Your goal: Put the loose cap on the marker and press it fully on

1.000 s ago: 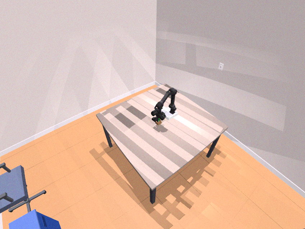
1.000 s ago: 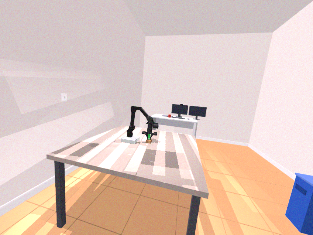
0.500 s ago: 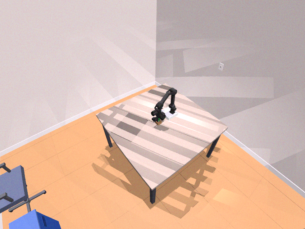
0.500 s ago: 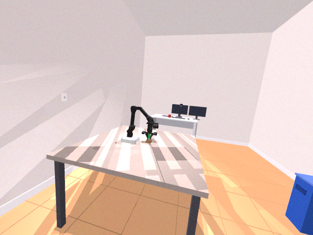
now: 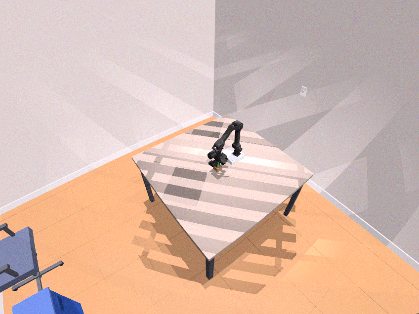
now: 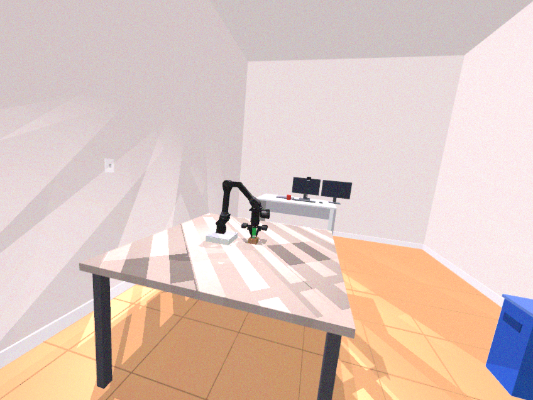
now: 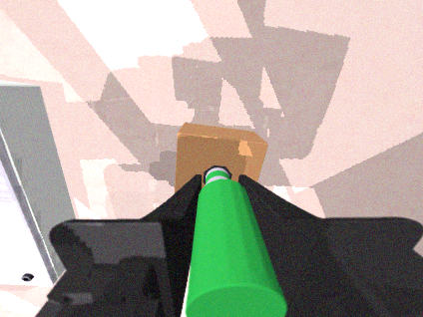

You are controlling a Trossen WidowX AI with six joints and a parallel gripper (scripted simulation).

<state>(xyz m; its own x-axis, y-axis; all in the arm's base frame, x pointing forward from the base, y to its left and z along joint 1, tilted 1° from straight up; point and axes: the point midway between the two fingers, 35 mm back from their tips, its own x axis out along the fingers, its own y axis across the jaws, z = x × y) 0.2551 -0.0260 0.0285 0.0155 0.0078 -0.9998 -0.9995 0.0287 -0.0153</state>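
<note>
The holder block lies 2 cm below my gripper tip. Round my gripper tip: green cap 5 cm above.
</note>
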